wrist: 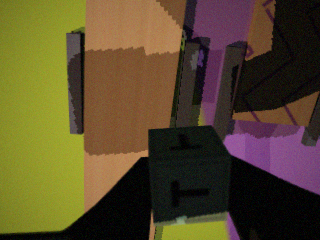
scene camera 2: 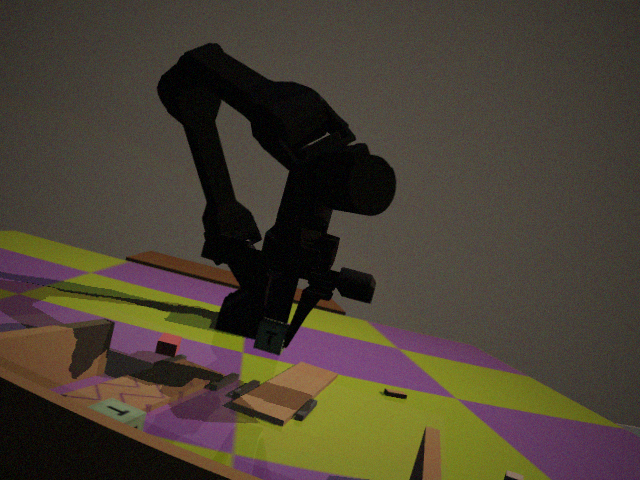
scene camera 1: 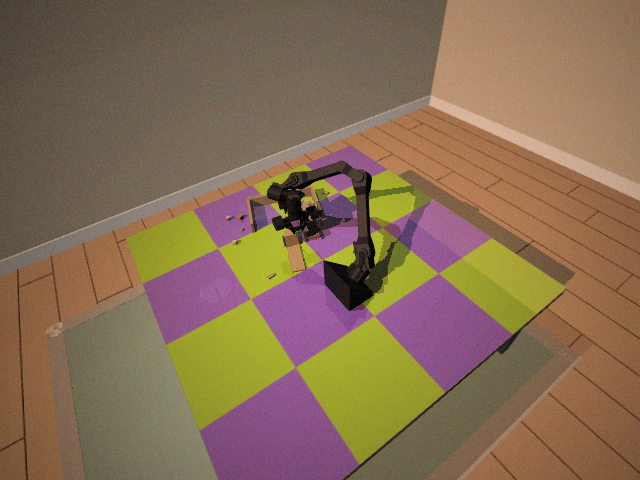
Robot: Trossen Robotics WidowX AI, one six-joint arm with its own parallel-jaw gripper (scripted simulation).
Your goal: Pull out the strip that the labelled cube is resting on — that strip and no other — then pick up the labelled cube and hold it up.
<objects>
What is the gripper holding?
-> A labelled cube.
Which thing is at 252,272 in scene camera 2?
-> The gripper.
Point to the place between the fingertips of the gripper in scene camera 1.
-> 297,232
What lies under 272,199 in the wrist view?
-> The gripper.
</objects>
